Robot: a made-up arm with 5 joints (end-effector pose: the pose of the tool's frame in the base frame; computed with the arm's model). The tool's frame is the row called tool.
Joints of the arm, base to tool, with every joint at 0 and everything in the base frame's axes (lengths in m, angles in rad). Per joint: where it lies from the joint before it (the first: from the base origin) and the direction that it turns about. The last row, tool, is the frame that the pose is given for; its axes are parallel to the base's.
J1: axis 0 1 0 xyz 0 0 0.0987
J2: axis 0 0 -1 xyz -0.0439 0.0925 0.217
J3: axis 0 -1 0 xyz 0.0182 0.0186 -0.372
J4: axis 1 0 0 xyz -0.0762 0.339 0.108
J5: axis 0 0 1 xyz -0.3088 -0.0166 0.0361
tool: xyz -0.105 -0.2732 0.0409
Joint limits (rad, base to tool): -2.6..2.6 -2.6..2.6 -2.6..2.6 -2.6..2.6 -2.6..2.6
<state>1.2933 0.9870 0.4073 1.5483 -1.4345</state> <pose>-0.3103 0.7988 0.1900 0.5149 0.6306 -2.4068</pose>
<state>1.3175 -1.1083 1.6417 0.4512 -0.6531</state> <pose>-0.8236 0.1332 0.1075 1.5686 0.2406 -0.3389</pose>
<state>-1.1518 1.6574 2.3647 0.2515 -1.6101</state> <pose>0.8416 -0.2830 0.1174 -0.5752 2.0549 0.7674</pose>
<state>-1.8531 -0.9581 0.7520 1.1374 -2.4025</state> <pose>0.4075 -0.1672 -0.5219 0.9402 -0.5366 -0.0418</pose>
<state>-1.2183 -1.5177 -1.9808 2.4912 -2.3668</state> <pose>-0.2571 0.4986 0.0517 0.2851 1.2317 -2.6895</pose>
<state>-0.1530 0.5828 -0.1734 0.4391 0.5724</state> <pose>-0.2506 0.2963 0.0087 0.4635 -0.2465 -0.0130</pose>
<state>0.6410 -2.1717 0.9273 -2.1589 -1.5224</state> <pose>-0.5222 -0.4373 -0.3647 0.7107 -1.1049 -0.7928</pose>
